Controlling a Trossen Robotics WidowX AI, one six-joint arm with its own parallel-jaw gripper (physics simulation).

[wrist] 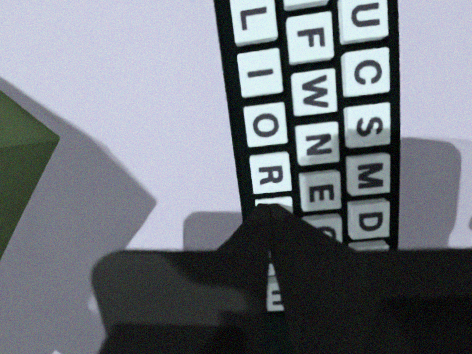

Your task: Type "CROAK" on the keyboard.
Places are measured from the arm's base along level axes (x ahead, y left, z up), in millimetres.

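Pixels of known places: gripper, fingertip midpoint: (267,213).
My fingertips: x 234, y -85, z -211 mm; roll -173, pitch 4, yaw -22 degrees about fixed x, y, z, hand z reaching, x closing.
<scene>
For each thing: its top centre in the pictures, then the offset to it from my fingertips. Level surfaces: height alone.
- black keyboard, top centre: (322,203) dz +3, dx +24, dy -3 mm
- C key, top centre: (368,72) dz +3, dx +57, dy +41 mm
- O key, top centre: (265,125) dz +3, dx +13, dy +37 mm
- R key, top centre: (270,174) dz +3, dx +8, dy +17 mm
- pale table, surface height: dz -15 mm
- M, top centre: (370,175) dz +3, dx +46, dy +2 mm
A black keyboard (231,100) with white letter keys runs from the top to the bottom of the wrist view, its letters turned sideways. The C key (367,72) is in the right row, the O key (265,125) and the R key (270,173) in the left row. My gripper (267,213) is shut and empty. Its dark tips are over the key just below R in the left row and cover most of it. No letter of that key can be read. The A and K keys cannot be made out. Whether the tips touch a key cannot be told.
A green block-like object (22,145) stands at the left edge, with its shadow on the pale table (150,100). The gripper's shadow falls over the lower keys and on both sides of the keyboard. Other keys, such as W (314,92) and M (369,174), lie close by.
</scene>
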